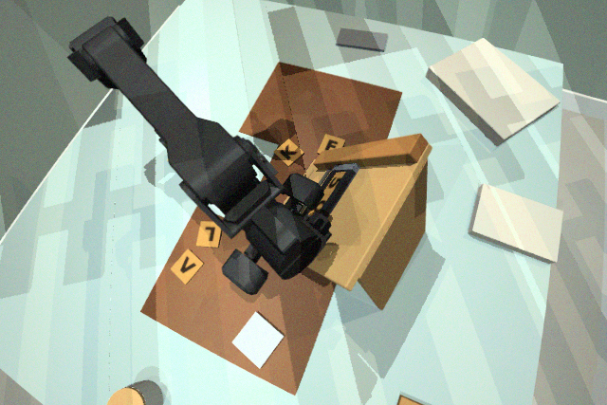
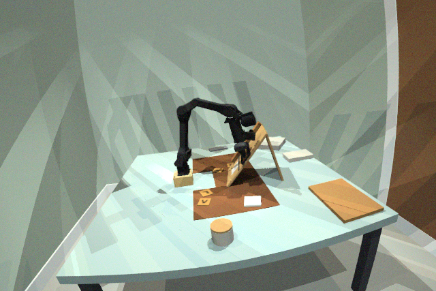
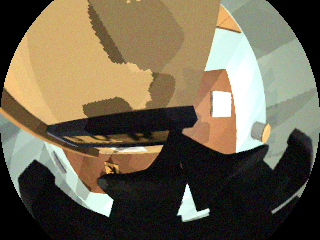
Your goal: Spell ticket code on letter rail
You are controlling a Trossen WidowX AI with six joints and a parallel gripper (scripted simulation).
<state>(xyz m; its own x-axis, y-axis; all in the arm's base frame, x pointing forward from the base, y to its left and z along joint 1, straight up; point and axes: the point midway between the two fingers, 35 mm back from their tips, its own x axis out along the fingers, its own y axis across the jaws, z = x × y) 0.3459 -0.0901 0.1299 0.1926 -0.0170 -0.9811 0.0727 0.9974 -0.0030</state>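
My gripper tip is now 10 mm short of the r tile and 30 mm to the right of it. The rest, counted from my gripper tip: q tile: 10 mm ahead, 90 mm to the left; then white ticket: 50 mm behind, 100 mm to the left, 90 mm below; then s tile: 10 mm ahead, 140 mm to the left.
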